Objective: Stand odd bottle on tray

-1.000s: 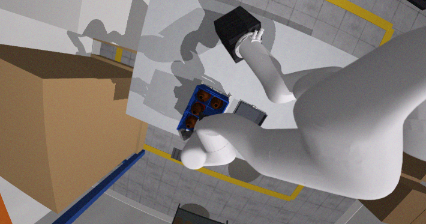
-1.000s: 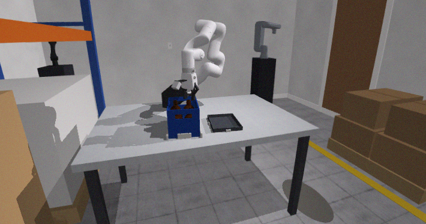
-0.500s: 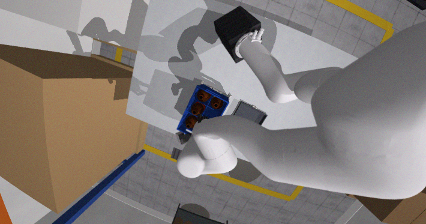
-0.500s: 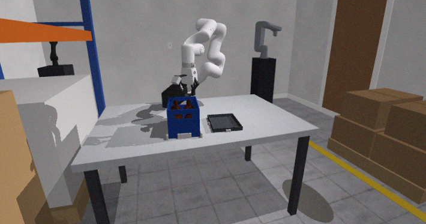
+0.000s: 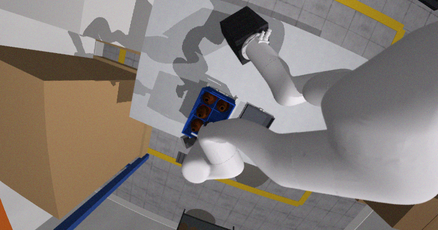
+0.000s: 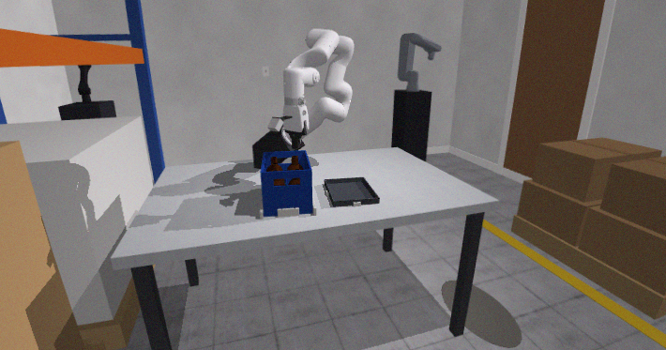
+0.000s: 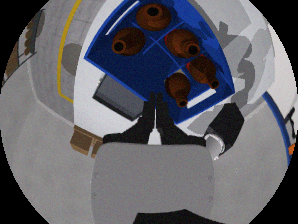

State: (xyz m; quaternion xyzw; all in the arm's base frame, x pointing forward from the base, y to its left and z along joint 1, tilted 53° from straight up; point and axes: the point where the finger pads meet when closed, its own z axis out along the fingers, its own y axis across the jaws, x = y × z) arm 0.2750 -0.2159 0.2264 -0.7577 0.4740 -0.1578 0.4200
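My gripper is now 40 mm to the left of the blue crate and 160 mm above it. Also, from my hand: dark tray 10 mm behind, 230 mm to the left, 230 mm below; then glass bottle 100 mm behind, 80 mm to the right, 160 mm below.
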